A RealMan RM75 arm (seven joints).
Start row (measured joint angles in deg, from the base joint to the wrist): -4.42 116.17 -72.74 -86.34 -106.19 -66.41 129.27
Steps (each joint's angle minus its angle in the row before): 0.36 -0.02 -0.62 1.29 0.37 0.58 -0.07; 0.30 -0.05 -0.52 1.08 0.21 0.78 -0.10; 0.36 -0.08 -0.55 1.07 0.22 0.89 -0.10; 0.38 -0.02 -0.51 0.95 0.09 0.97 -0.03; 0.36 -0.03 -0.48 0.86 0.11 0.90 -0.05; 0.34 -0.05 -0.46 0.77 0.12 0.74 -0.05; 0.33 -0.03 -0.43 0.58 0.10 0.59 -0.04; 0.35 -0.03 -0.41 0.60 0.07 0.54 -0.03; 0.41 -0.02 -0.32 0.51 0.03 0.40 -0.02; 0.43 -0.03 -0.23 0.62 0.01 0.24 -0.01; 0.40 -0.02 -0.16 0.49 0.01 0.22 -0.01; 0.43 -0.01 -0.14 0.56 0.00 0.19 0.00; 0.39 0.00 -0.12 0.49 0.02 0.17 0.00
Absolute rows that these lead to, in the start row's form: -4.06 116.15 -73.36 -85.05 -105.82 -65.83 129.20; -3.76 116.10 -73.88 -83.97 -105.61 -65.05 129.10; -3.40 116.02 -74.43 -82.90 -105.39 -64.16 129.00; -3.02 116.00 -74.94 -81.95 -105.30 -63.19 128.97; -2.66 115.97 -75.42 -81.09 -105.19 -62.29 128.92; -2.32 115.92 -75.88 -80.32 -105.07 -61.55 128.87; -1.99 115.89 -76.31 -79.74 -104.97 -60.96 128.83; -1.64 115.86 -76.72 -79.14 -104.90 -60.42 128.80; -1.23 115.84 -77.04 -78.63 -104.87 -60.02 128.78; -0.80 115.81 -77.27 -78.01 -104.86 -59.78 128.77; -0.40 115.79 -77.43 -77.52 -104.85 -59.56 128.76; 0.03 115.78 -77.57 -76.96 -104.85 -59.37 128.76; 0.42 115.78 -77.69 -76.47 -104.83 -59.20 128.76
